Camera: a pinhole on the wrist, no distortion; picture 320 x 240 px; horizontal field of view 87.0 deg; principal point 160.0 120.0 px. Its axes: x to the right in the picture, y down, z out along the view. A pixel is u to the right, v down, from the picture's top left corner.
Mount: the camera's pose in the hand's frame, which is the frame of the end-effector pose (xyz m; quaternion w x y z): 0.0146 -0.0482 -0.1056 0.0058 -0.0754 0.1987 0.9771
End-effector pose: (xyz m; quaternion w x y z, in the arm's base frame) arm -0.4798 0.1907 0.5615 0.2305 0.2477 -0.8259 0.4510
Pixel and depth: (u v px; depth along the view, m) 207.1 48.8 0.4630
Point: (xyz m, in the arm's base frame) -0.5727 0.1817 0.1547
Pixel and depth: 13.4 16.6 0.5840
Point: -1.2012 0.0330 0.3277
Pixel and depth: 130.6 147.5 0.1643
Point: -0.4977 0.1328 0.5492
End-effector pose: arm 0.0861 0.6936 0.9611 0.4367 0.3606 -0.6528 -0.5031
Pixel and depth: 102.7 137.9 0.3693
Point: -0.1924 0.7224 1.0087
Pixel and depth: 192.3 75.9 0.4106
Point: -0.0782 0.9235 1.1156
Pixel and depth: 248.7 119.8 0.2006
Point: 0.0709 0.8292 0.9569
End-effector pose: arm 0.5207 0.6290 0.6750 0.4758 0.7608 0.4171 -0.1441
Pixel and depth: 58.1 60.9 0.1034
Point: 0.5767 0.6687 0.6605
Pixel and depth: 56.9 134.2 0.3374
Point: 0.7137 0.4954 0.4849
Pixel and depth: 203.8 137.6 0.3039
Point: 0.5151 0.4224 0.6792
